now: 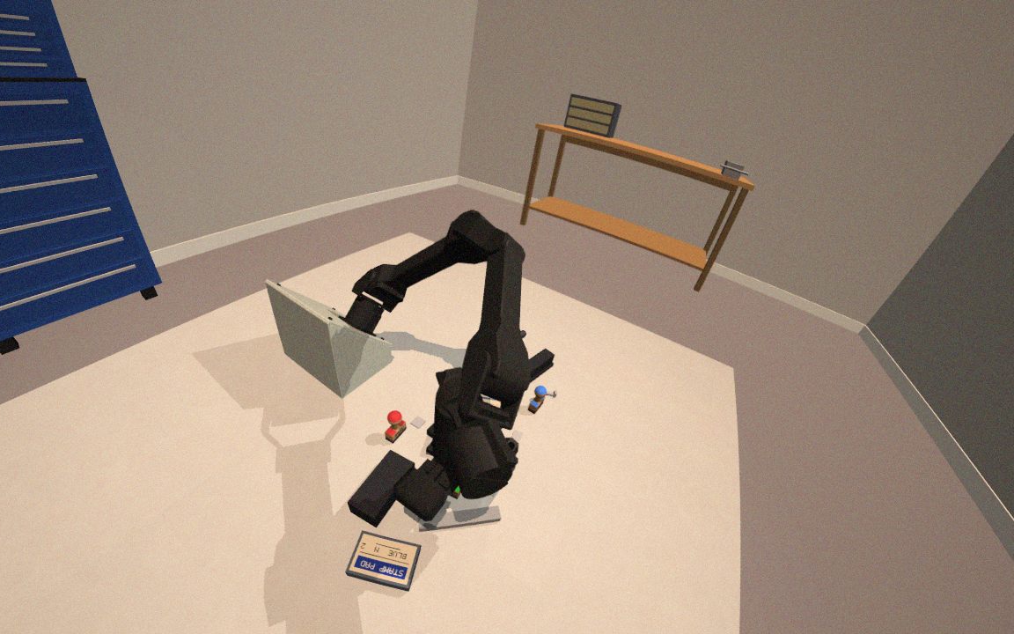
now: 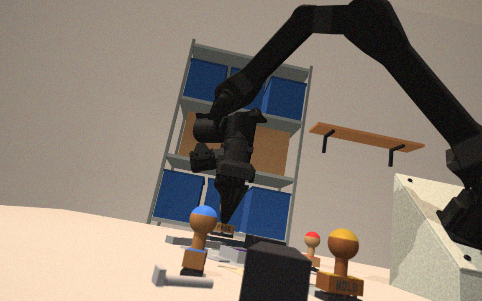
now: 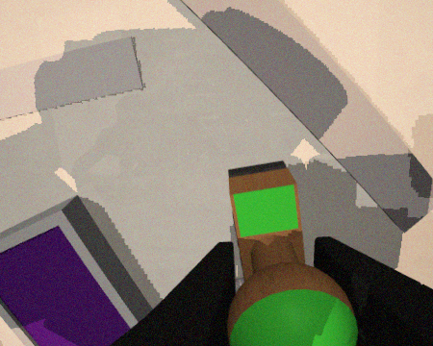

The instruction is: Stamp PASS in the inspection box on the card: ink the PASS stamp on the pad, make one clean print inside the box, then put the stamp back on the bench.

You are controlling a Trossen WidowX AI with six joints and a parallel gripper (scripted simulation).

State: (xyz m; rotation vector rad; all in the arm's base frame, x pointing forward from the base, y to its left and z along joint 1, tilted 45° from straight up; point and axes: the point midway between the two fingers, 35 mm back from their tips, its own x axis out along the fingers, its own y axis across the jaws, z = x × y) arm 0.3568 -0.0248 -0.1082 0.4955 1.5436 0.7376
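Right now the purple ink pad is 60 mm behind my gripper tip, 80 mm to the left of it and 40 mm below it. From my gripper tip the other things lie so: red-topped stamp (160 mm behind, 20 mm to the left, 30 mm below); stamp-pad packet (140 mm to the right, 30 mm below); long grey bar (40 mm ahead, 20 mm to the right, 40 mm below).
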